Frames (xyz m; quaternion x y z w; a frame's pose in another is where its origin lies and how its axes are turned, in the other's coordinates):
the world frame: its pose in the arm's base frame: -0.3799 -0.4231 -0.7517 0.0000 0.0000 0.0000 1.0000
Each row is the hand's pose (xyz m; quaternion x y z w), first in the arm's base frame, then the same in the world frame.
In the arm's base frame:
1: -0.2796 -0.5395 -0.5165 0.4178 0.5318 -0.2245 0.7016
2: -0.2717 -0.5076 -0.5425 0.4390 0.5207 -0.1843 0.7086
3: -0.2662 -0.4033 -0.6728 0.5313 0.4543 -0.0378 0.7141
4: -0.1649 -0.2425 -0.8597 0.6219 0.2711 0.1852 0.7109
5: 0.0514 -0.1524 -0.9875 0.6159 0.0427 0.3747 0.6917
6: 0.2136 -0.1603 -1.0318 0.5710 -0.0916 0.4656 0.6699
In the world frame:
1: 0.1003 -0.1164 0.2352 0.4178 0.5318 -0.2245 0.7016
2: 0.1082 -0.0845 0.2092 0.4390 0.5207 -0.1843 0.7086
3: 0.1137 0.0198 0.0789 0.5313 0.4543 -0.0378 0.7141
4: 0.2150 0.1806 -0.1080 0.6219 0.2711 0.1852 0.7109
5: 0.4313 0.2707 -0.2358 0.6159 0.0427 0.3747 0.6917
6: 0.5935 0.2628 -0.2801 0.5710 -0.0916 0.4656 0.6699

